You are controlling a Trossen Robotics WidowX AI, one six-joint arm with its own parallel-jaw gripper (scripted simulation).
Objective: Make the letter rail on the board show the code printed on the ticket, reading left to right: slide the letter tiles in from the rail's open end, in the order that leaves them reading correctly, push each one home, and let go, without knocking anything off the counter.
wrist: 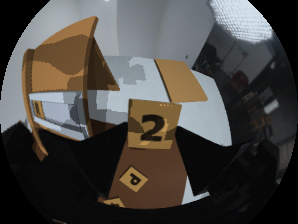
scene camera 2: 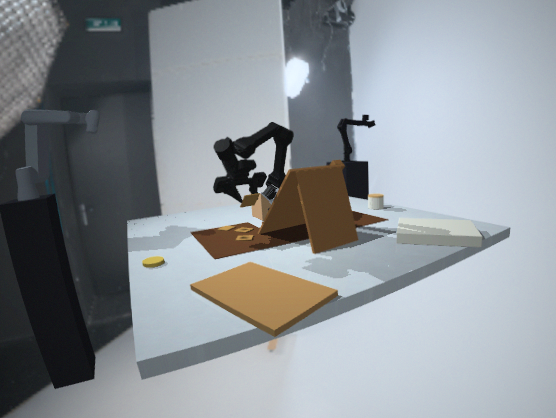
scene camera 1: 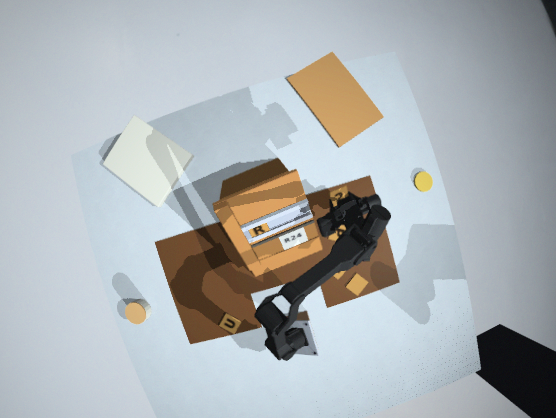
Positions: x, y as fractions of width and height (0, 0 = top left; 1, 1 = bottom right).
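The gripper (scene camera 1: 0.61, 0.47) (scene camera 2: 0.45, 0.48) (wrist: 0.51, 0.57) shares the scene with an orange slab (scene camera 2: 0.49, 0.72) (scene camera 1: 0.61, 0.25) (wrist: 0.61, 0.39). A cream slab (scene camera 1: 0.27, 0.38) (scene camera 2: 0.76, 0.55) is visible too.
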